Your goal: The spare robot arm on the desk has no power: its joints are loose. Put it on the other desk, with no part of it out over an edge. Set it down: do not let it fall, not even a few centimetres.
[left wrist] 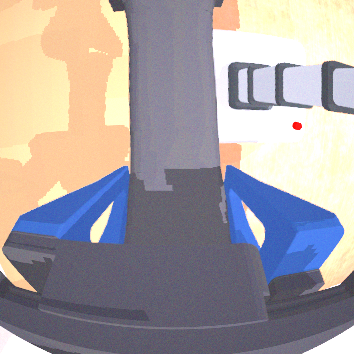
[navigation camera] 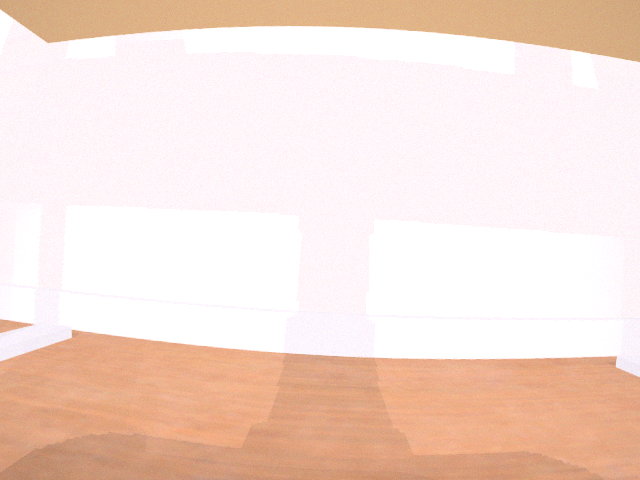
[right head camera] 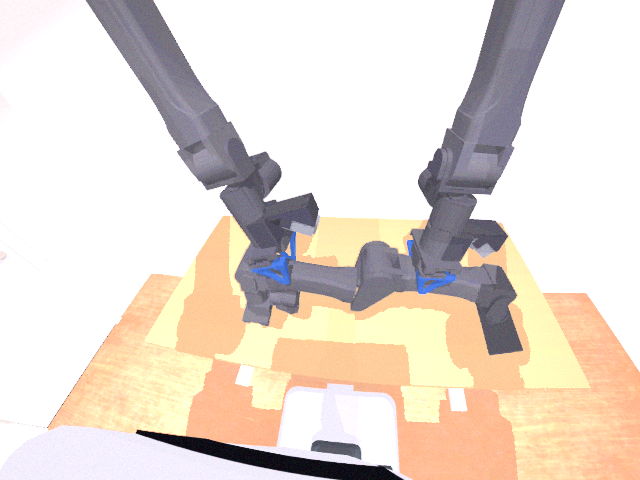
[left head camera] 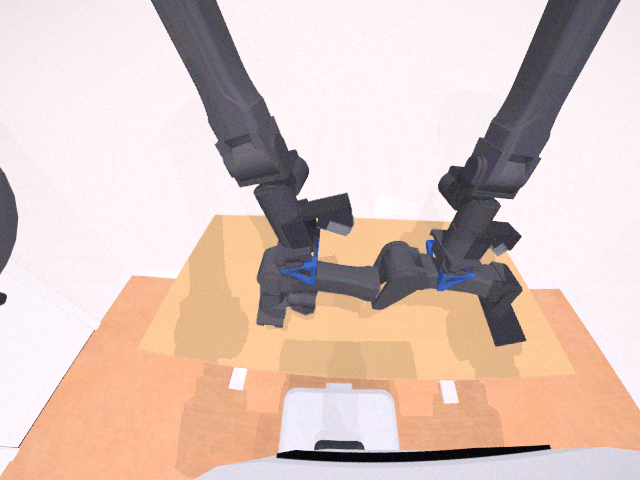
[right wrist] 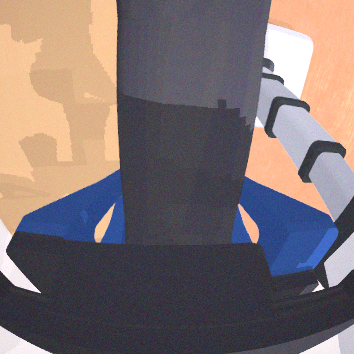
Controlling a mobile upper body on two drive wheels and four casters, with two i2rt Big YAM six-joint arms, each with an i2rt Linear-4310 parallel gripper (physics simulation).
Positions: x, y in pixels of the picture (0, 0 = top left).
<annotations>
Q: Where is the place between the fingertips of the left gripper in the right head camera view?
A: At 290, 272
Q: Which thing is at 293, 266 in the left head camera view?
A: The left gripper.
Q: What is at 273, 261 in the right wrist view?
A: The right gripper.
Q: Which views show the right gripper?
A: The right head camera view, the left head camera view and the right wrist view only.
</annotations>
